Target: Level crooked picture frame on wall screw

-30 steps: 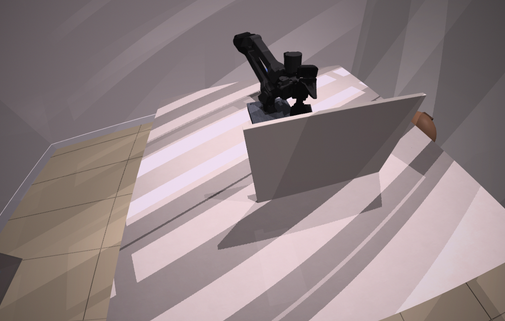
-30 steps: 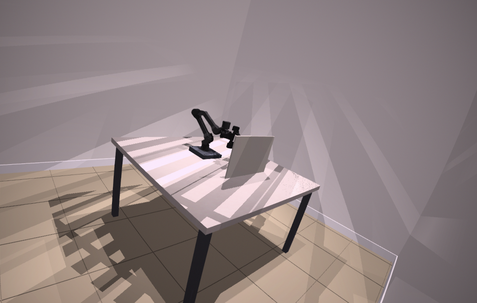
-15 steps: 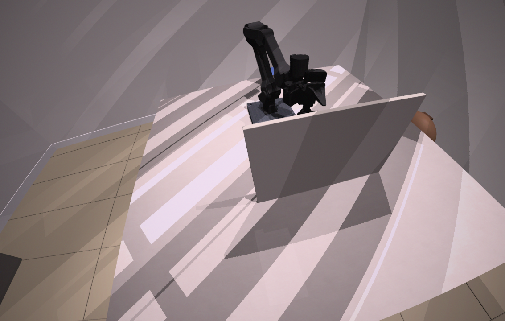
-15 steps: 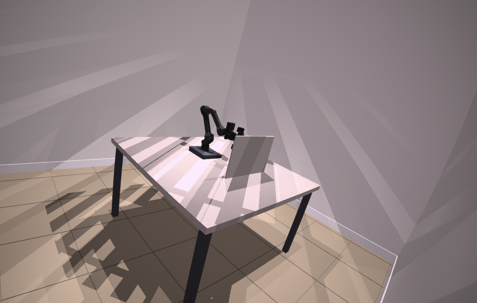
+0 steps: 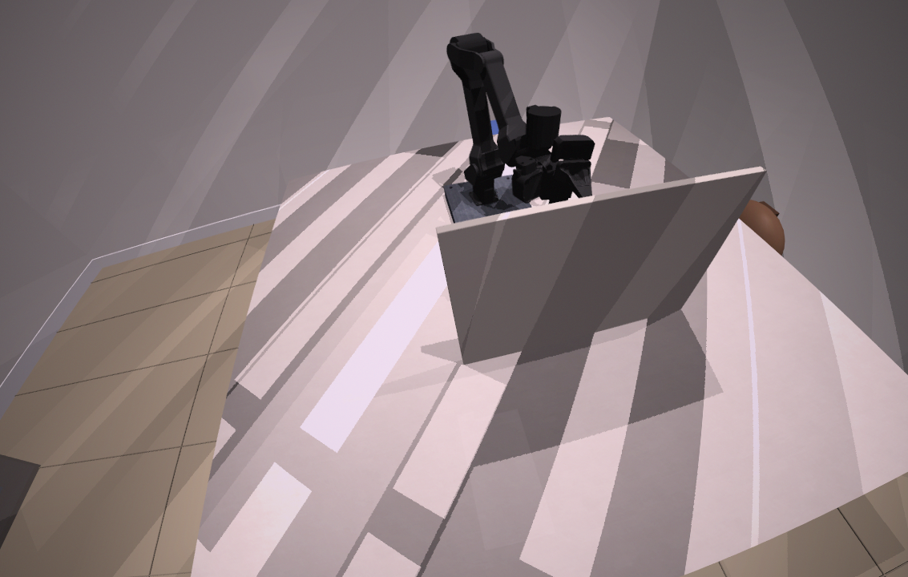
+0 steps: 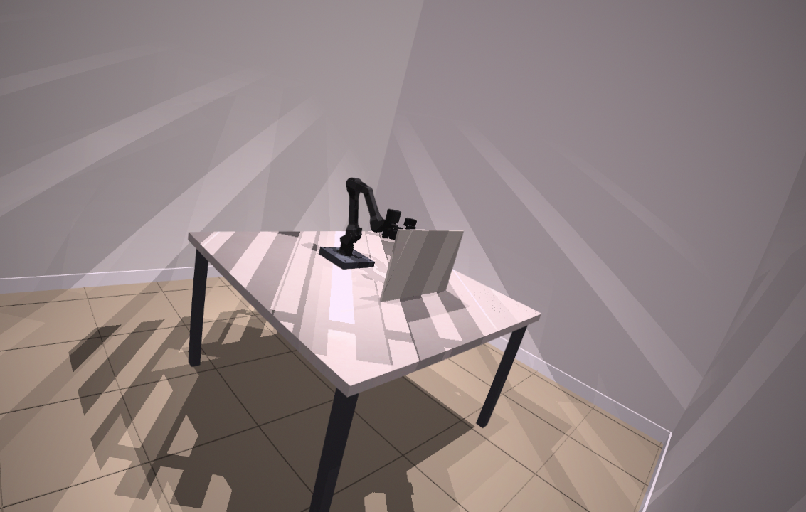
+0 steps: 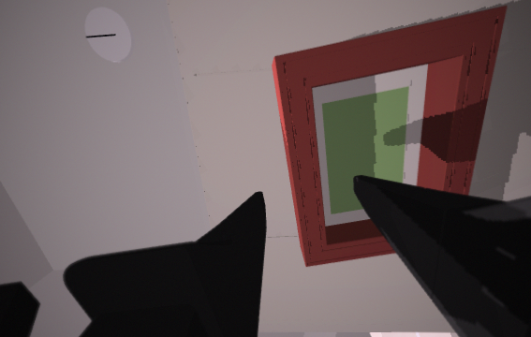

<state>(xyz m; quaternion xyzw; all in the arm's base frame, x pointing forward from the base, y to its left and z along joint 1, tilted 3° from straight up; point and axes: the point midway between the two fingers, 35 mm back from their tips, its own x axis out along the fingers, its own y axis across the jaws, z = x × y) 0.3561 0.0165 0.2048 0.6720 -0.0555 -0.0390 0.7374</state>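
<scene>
Right now the picture frame is 60 mm below my gripper tip, 50 mm ahead of it and 10 mm to the right of it. Round my gripper tip: wall panel (70 mm below, 60 mm ahead).
</scene>
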